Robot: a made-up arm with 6 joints.
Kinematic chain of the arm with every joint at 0, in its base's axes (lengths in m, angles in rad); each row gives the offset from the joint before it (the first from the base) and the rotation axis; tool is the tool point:
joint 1: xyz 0 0 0.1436 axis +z
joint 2: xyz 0 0 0 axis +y
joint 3: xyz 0 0 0.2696 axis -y
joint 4: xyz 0 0 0 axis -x
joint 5: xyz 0.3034 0 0 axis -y
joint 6: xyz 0 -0.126 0 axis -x
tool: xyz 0 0 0
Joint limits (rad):
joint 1: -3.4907..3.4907
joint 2: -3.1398..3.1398
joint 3: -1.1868..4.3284
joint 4: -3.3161..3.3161
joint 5: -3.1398..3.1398
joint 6: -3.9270..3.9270
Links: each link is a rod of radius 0.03 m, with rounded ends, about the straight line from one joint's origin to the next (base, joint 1, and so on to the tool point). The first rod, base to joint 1, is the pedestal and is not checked.
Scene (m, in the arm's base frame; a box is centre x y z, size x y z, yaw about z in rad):
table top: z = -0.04
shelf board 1: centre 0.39 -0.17 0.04 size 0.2 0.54 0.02 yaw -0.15
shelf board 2: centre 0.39 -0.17 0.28 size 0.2 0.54 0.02 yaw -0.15
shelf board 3: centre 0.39 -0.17 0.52 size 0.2 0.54 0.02 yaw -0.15
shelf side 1: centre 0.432 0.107 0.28 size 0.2 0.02 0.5 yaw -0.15
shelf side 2: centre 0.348 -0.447 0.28 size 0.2 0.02 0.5 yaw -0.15
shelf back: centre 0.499 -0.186 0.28 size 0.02 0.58 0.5 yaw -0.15
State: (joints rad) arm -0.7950 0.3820 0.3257 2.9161 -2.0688 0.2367
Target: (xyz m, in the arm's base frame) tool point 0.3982 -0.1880 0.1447
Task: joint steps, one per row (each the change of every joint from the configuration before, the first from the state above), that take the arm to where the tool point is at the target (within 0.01 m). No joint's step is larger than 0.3 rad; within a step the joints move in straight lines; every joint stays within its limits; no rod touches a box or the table.
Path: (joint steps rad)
1: -0.1371 -0.2087 -0.1886 0.0795 0.0000 0.0000
2: -0.1370 -0.2087 -0.1885 0.0795 0.0000 0.0000
3: -0.1371 -0.2087 -0.1886 0.0795 0.0000 0.0000
4: 0.0232 0.2509 -0.2265 0.0808 0.0000 0.0000
5: 0.0233 0.2508 -0.2264 0.0807 0.0000 0.0000
6: 0.1433 0.1704 0.2432 -0.0940 0.0000 0.0000
7: 0.1434 0.1703 0.2433 -0.0940 0.0000 0.0000
8: 0.1434 0.1704 0.2432 -0.0940 0.0000 0.0000

